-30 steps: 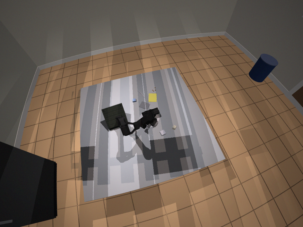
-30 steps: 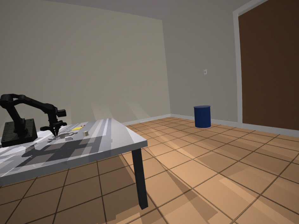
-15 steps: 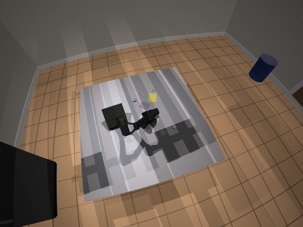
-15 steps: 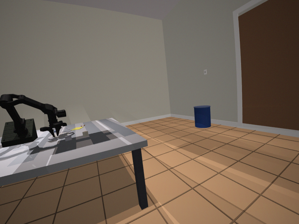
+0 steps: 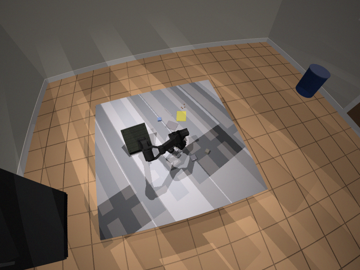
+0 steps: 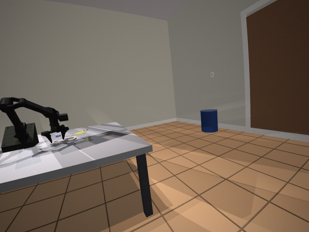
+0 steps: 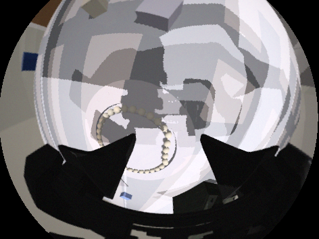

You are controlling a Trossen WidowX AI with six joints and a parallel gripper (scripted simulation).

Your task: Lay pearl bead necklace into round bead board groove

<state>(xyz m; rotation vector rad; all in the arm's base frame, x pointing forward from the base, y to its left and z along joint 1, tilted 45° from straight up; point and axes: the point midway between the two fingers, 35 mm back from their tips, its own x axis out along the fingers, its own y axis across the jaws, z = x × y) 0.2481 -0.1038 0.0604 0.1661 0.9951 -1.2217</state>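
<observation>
Now: gripper tip 3 cm short of the round bead board, 5 cm to the right of it and 1 cm above it. From my gripper tip the other things lie so: grey card 4 cm ahead, 23 cm to the left, 2 cm below; then beige cube 23 cm ahead, 13 cm to the right; then white block 10 cm ahead, 14 cm to the right, 1 cm below.
</observation>
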